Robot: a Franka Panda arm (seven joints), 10 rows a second.
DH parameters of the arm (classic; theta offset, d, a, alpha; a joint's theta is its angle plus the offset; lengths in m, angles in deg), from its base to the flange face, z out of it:
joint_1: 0 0.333 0 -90
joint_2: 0 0 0 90
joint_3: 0 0.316 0.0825 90
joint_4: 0 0 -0.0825 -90
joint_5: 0 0.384 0 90
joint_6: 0 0 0.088 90
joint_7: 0 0.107 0 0
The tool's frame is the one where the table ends.
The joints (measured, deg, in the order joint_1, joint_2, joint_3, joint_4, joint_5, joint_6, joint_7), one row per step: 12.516, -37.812, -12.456, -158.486, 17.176, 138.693, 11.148; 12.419, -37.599, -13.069, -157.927, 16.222, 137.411, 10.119; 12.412, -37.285, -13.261, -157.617, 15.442, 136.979, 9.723; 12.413, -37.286, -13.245, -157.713, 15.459, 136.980, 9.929; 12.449, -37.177, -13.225, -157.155, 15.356, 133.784, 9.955; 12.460, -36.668, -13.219, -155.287, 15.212, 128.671, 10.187; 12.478, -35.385, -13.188, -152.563, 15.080, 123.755, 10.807; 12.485, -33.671, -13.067, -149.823, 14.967, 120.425, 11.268; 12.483, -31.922, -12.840, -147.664, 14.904, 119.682, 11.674
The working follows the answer.
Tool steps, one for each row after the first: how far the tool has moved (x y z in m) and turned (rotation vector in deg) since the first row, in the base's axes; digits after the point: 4 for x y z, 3 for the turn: 0.0008, -0.0037, 0.0005, -0.627, 0.479, 1.235; 0.0019, -0.0049, 0.0002, -1.300, 0.701, 1.945; 0.0016, -0.0047, -0.0006, -1.238, 0.860, 1.778; -0.0007, -0.0022, -0.0022, -0.964, 3.357, 2.958; -0.0008, 0.0003, 0.0015, -0.526, 6.789, 4.449; 0.0032, 0.0021, 0.0082, -0.219, 10.093, 5.396; 0.0102, 0.0034, 0.0149, -0.276, 12.290, 5.941; 0.0198, 0.0042, 0.0204, -0.640, 12.677, 5.731
Tool pose at each row, in the base's axes (x y z in m, rotation vector in deg; rounded; the steps above come from the unrounded poses): 0.3620, 0.0051, 0.4291, -153.746, 28.490, -19.286; 0.3628, 0.0013, 0.4296, -154.684, 26.925, -18.508; 0.3639, 0.0002, 0.4293, -155.503, 25.987, -18.232; 0.3635, 0.0004, 0.4285, -155.465, 26.265, -18.046; 0.3613, 0.0029, 0.4269, -156.054, 25.394, -14.280; 0.3612, 0.0054, 0.4306, -156.656, 24.358, -9.107; 0.3651, 0.0072, 0.4373, -157.156, 23.998, -4.284; 0.3722, 0.0085, 0.4440, -157.669, 23.848, -1.161; 0.3817, 0.0092, 0.4495, -158.075, 24.220, -0.785

